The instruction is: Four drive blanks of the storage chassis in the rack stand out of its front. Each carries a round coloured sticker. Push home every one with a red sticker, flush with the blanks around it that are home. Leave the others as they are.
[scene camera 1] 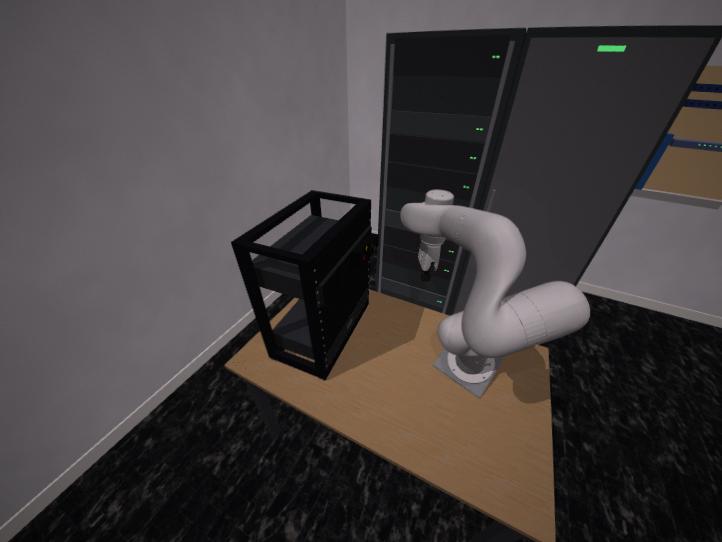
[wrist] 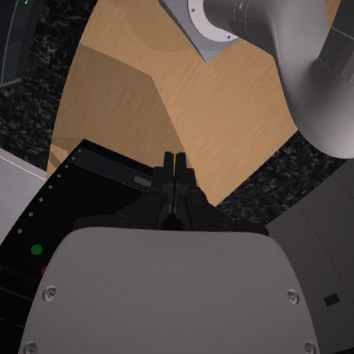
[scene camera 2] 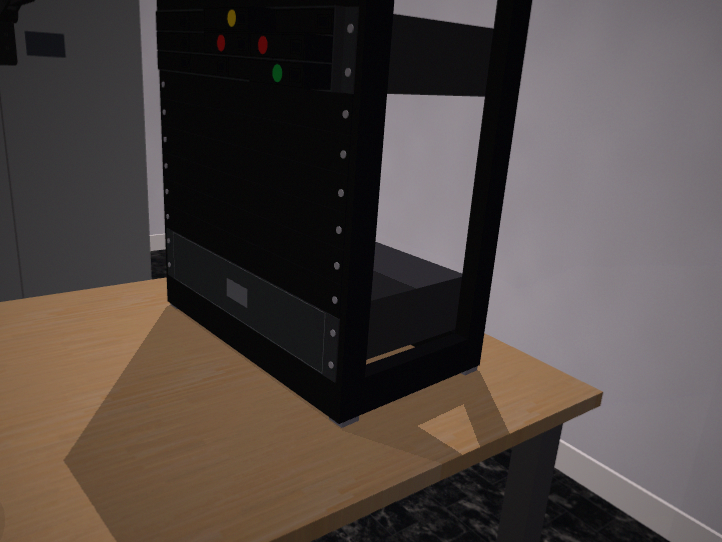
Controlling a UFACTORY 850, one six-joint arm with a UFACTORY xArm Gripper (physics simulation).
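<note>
The black rack [scene camera 1: 256, 303] [scene camera 2: 364, 175] [wrist: 115, 155] stands on the table, with the dark storage chassis high in it. In scene camera 2 the chassis front shows a yellow sticker [scene camera 2: 231, 18] on top, a left red sticker [scene camera 2: 220, 42] and a right red sticker [scene camera 2: 262, 44] below it, and a green sticker [scene camera 2: 277, 72] lowest. How far the blanks stand out is too dark to tell. In the wrist view the green sticker [wrist: 36, 249] shows beside a partly hidden red sticker [wrist: 44, 271]. My gripper [scene camera 1: 426, 277] [wrist: 173, 166] is shut and empty, pointing down, in front of the rack and apart from it.
The rack's lower unit [scene camera 2: 198, 262] sits near the wooden table [scene camera 1: 408, 420] [scene camera 2: 69, 350] [wrist: 225, 110]. The arm's base plate [scene camera 1: 481, 389] [wrist: 206, 54] is bolted to the table. Tall server cabinets [scene camera 1: 583, 145] stand behind the table. A wall rises behind the rack.
</note>
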